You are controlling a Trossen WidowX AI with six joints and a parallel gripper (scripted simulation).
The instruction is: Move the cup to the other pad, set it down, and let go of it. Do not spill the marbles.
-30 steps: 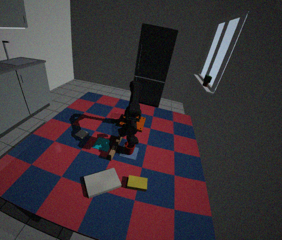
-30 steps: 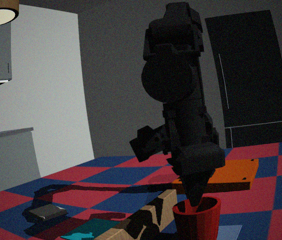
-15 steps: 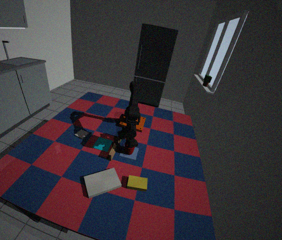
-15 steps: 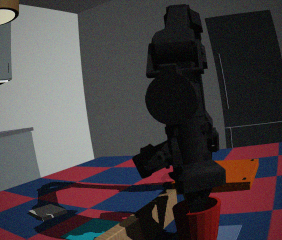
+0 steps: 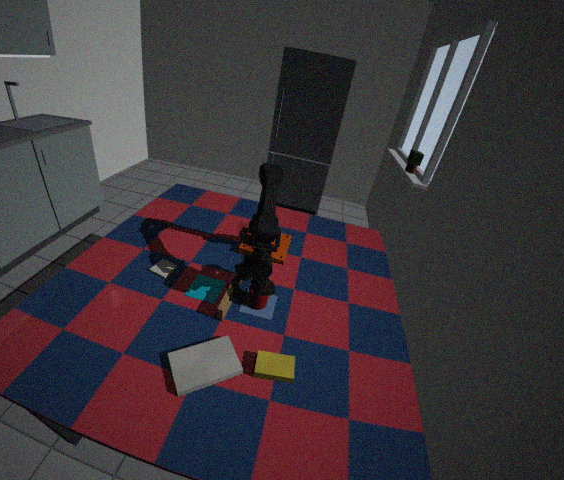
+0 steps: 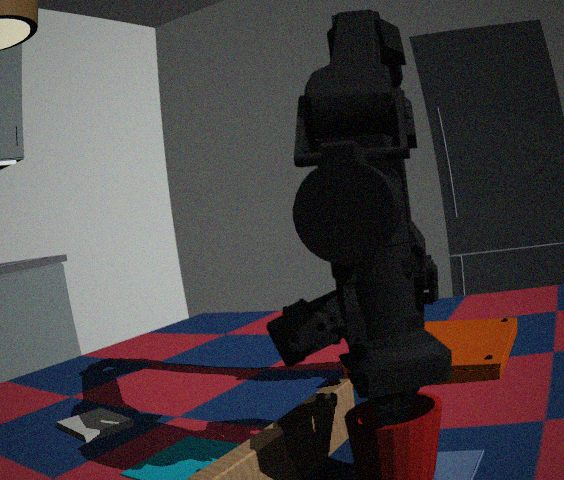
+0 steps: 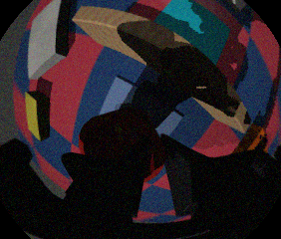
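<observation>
The grey-blue pad is 30 mm ahead of my gripper tip, 20 mm to the left of it and 50 mm below it. Round my gripper tip: teal pad (10 mm ahead, 180 mm to the right, 50 mm below); then wooden bar (20 mm ahead, 80 mm to the right, 20 mm below); then red cup (30 mm ahead, 10 mm to the left).
</observation>
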